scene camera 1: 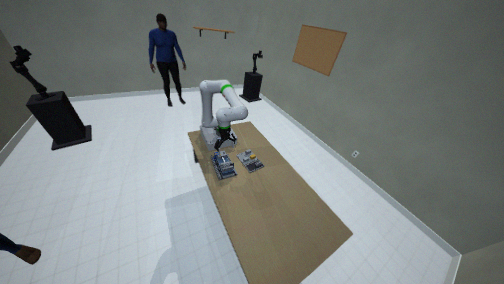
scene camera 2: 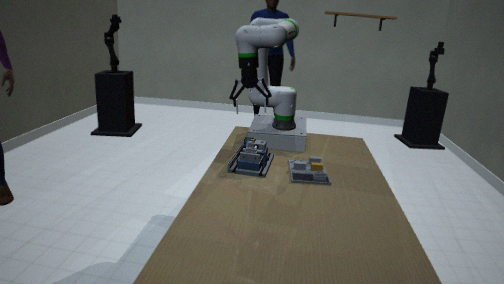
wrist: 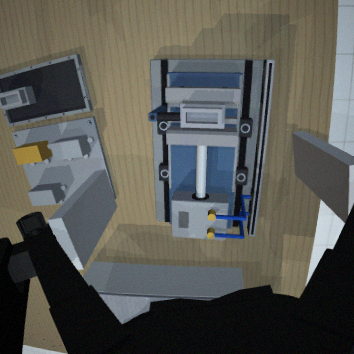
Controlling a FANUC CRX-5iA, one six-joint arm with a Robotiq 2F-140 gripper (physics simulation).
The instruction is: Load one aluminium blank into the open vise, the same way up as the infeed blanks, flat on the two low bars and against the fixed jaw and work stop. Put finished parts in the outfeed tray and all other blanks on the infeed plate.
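Frame: origin at the arm's base, x left, y up, z ahead, level; millimetres.
Where they show: gripper, fingertip midpoint: (scene camera 1: 226,149) (scene camera 2: 251,112) (wrist: 199,171); arm's base at its link origin: (scene camera 2: 283,126).
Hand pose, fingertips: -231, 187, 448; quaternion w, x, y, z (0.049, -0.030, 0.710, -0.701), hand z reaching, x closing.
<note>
Each offset is from my fingertips to the top centre of the thing, as dx, dy, dz. "spot": to the spot under its first point. Level surfaces: height alone.
My gripper (scene camera 1: 226,144) (scene camera 2: 251,107) (wrist: 199,171) is open and empty, high above the vise {+23, -197, -66} (scene camera 1: 223,165) (scene camera 2: 252,161) (wrist: 180,165). A grey part {+10, -181, +7} (wrist: 202,116) with a rectangular pocket in its top lies between the vise jaws, beside the dark work stop {+57, -200, +14} (wrist: 169,116). Its underside and seating are hidden. The infeed plate {spot: +221, -288, -20} (wrist: 98,145) bears two grey blanks {+268, -252, -7} (wrist: 70,149) {+365, -252, -90} (wrist: 47,194) and a yellow block {+356, -252, +1} (scene camera 1: 253,156) (scene camera 2: 316,167) (wrist: 32,152). In the wrist view a gripper finger hides part of the plate. Another pocketed part {+348, -255, +108} (wrist: 17,97) lies in the dark outfeed tray {spot: +207, -291, +96} (wrist: 85,82).
The vise's grey cylinder block {+51, -200, -157} (wrist: 185,202) has blue hoses {spot: -1, -186, -151} (wrist: 230,217) with brass fittings. A long grey rail {-63, -246, -87} (wrist: 260,150) runs along the vise base. The arm's base block (scene camera 2: 277,140) stands behind the vise on the wooden table {dy -296} (scene camera 1: 280,210) (scene camera 2: 285,235). A person (scene camera 1: 167,47) stands behind the arm.
</note>
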